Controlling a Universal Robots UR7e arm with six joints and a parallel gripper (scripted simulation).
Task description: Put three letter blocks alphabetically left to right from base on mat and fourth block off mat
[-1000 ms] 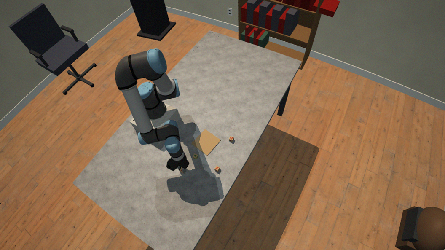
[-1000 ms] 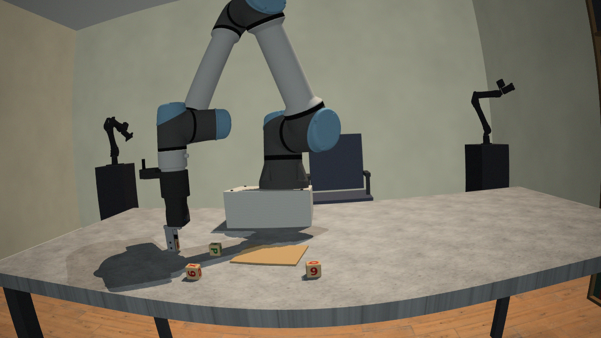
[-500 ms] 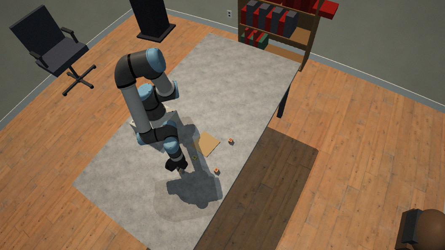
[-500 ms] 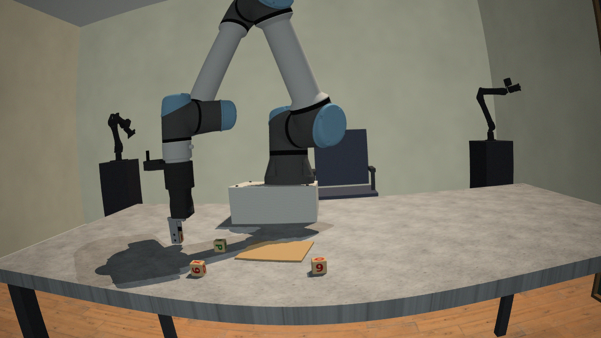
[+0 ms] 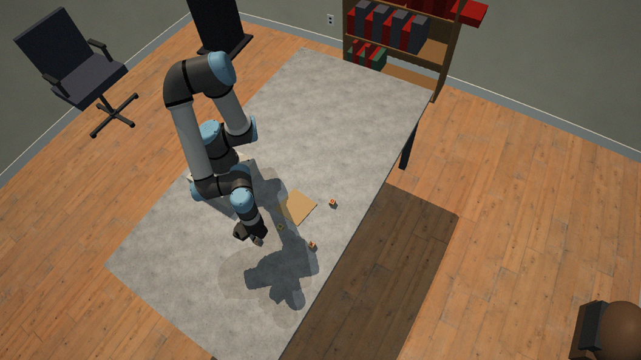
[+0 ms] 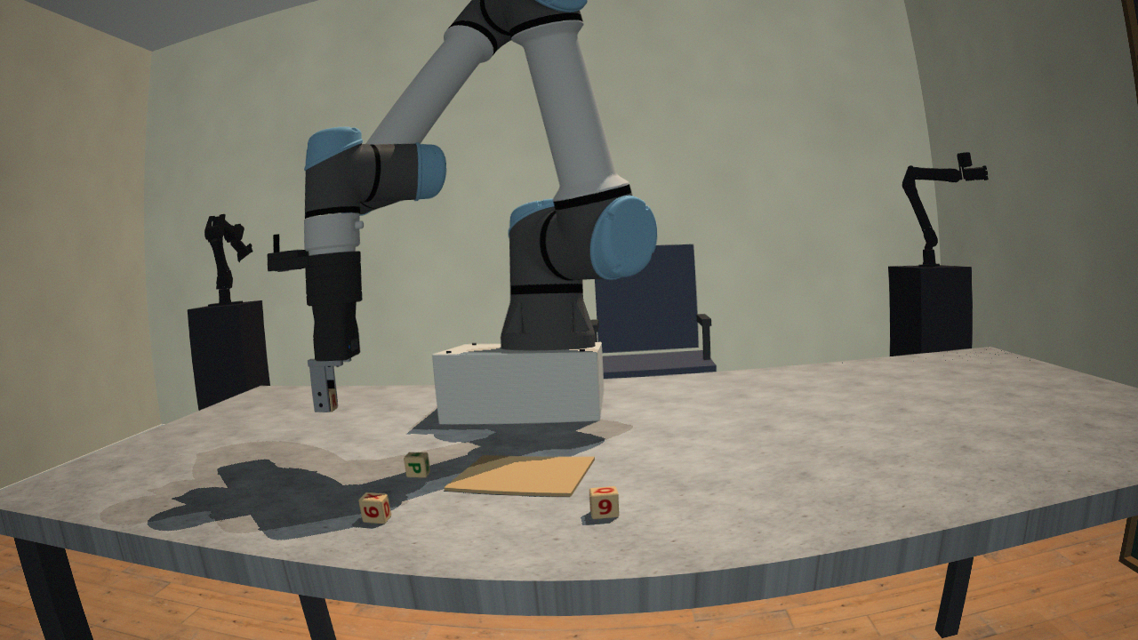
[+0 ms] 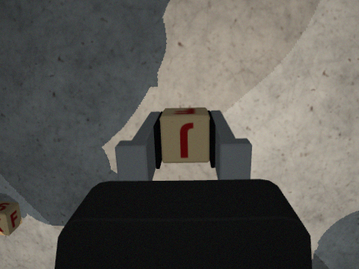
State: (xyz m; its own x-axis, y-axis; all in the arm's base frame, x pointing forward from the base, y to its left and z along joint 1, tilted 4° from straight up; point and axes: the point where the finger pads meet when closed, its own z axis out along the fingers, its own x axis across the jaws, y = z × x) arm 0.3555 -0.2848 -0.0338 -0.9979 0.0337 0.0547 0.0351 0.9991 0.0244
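Now: the tan mat 24 cm to the left of my hand, 9 cm below it and 4 cm ahead of it. From my hand the other things lie so: X block 19 cm ahead, 10 cm to the left, 8 cm below; then Q block 32 cm to the left, 19 cm ahead, 8 cm below.
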